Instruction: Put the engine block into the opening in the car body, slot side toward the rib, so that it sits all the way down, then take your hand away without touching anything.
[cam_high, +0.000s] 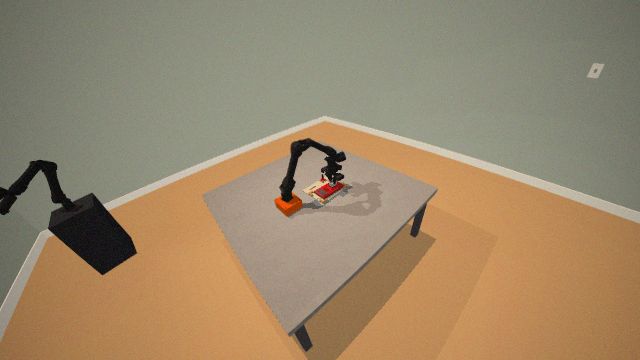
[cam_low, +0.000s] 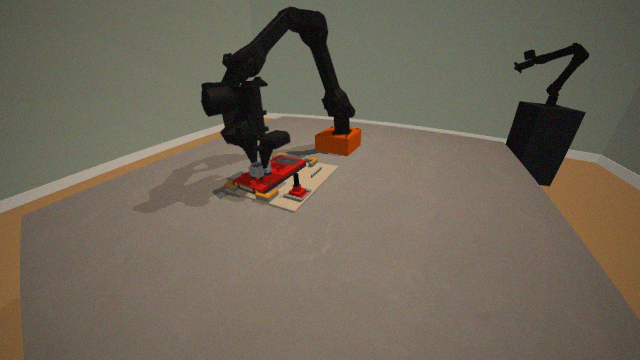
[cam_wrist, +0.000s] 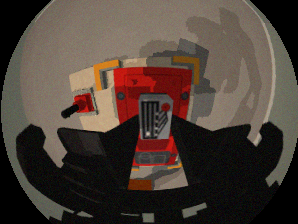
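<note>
Now: gripper tip 10 mm above the grey engine block. From my gripper tip the other things lie so: black upright piece 120 mm to the left, 30 mm ahead, 10 mm below.
</note>
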